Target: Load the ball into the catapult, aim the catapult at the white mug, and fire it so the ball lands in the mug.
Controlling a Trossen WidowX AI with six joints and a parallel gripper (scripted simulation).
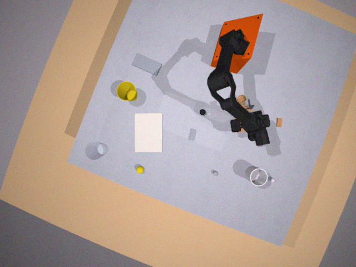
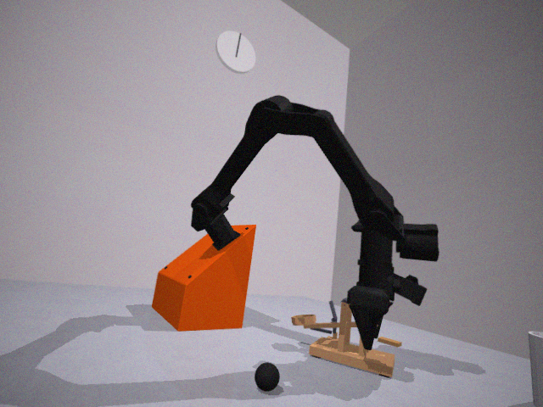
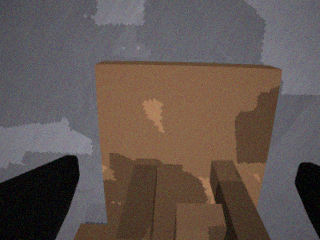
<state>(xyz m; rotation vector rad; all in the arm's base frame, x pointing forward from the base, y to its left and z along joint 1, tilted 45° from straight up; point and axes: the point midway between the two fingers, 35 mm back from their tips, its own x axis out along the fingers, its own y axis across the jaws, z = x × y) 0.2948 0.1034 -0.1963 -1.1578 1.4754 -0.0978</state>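
My gripper tip is 40 mm short of the black ball, 230 mm to the left of it and 20 mm above it. The rest, counted from my gripper tip: wooden catapult (60 mm behind, 40 mm to the right, 10 mm above); dark lever (100 mm behind, 20 mm to the right, 20 mm above); small wooden block (100 mm behind, 170 mm to the left, 30 mm below).
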